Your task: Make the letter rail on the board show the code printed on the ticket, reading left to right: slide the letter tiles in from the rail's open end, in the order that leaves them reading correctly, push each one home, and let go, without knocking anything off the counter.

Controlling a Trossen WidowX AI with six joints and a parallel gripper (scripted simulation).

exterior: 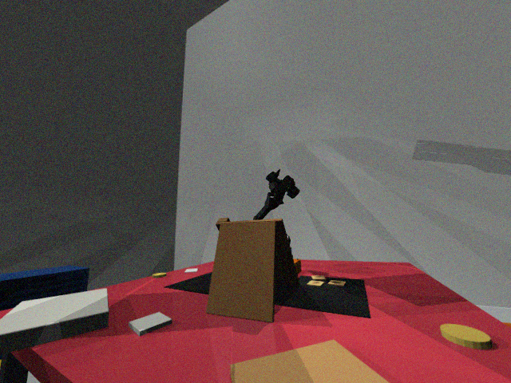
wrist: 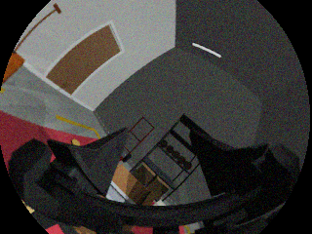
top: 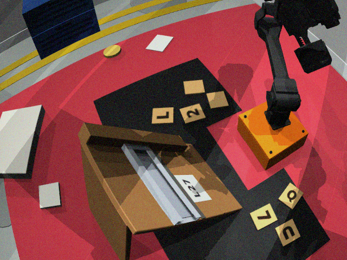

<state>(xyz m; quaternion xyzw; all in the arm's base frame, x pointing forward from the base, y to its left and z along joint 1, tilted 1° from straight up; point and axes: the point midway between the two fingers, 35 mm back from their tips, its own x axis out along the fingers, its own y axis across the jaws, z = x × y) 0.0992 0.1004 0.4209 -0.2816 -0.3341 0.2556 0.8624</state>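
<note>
Now: gripper tip 10 mm short of the 7 tile, 100 mm to the right of it and 490 mm above it. The rest, counted from my gripper tip: white ticket 170 mm ahead, 390 mm below; small white block 560 mm ahead, 120 mm to the right, 490 mm below; black mat 80 mm ahead, 90 mm to the right, 500 mm below.
</note>
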